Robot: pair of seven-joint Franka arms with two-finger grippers.
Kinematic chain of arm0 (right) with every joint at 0, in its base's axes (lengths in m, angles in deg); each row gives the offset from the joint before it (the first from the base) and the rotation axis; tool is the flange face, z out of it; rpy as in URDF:
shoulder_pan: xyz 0 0 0.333 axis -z
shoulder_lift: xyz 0 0 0 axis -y
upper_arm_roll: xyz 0 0 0.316 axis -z
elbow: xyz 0.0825 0 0 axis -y
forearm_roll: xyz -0.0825 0 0.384 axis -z
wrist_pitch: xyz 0 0 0 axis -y
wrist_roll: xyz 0.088 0 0 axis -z
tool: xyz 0 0 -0.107 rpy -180 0 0
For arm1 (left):
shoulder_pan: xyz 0 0 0.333 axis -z
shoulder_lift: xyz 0 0 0 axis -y
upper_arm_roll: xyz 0 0 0.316 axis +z
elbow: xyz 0.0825 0 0 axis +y
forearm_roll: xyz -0.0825 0 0.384 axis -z
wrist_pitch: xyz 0 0 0 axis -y
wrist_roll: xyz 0.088 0 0 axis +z
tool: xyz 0 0 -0.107 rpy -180 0 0
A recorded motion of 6 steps. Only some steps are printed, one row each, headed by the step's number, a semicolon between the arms.
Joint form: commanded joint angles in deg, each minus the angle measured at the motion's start. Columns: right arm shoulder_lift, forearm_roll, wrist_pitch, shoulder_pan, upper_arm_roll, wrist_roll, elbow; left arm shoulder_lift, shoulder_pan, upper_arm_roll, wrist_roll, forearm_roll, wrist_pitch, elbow.
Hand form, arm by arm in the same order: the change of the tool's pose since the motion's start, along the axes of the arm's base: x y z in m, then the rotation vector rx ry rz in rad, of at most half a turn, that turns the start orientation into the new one. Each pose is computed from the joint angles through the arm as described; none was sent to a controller.
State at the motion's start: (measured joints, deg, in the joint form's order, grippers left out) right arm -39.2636 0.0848 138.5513 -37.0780 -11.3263 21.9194 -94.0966; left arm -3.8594 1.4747 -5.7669 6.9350 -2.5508 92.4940 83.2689
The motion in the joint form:
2: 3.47 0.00 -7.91 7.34 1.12 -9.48 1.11; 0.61 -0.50 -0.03 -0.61 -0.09 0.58 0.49
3: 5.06 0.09 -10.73 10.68 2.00 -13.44 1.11; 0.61 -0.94 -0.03 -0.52 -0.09 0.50 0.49
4: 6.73 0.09 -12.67 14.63 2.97 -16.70 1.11; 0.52 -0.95 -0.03 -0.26 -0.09 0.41 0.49
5: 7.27 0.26 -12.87 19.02 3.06 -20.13 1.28; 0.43 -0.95 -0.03 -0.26 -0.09 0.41 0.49
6: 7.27 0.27 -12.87 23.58 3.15 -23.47 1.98; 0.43 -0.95 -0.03 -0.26 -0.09 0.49 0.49
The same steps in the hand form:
2: 0.0662 -0.0765 0.0357 -0.0515 0.0088 0.0338; -0.0018 0.0048 0.0031 0.0022 -0.0121 -0.0027
3: 0.0928 -0.1184 0.0493 -0.0738 0.0127 0.0374; -0.0015 0.0092 0.0029 0.0023 -0.0108 0.0065
4: 0.1215 -0.1684 0.0654 -0.0862 0.0076 0.0135; -0.0011 0.0093 0.0019 0.0020 -0.0077 0.0113
5: 0.1470 -0.2160 0.0728 -0.0849 -0.0059 -0.0037; -0.0006 0.0093 0.0010 0.0020 -0.0062 0.0113
6: 0.1718 -0.2667 0.0782 -0.0810 -0.0208 -0.0280; -0.0005 0.0093 0.0011 0.0019 -0.0076 0.0112

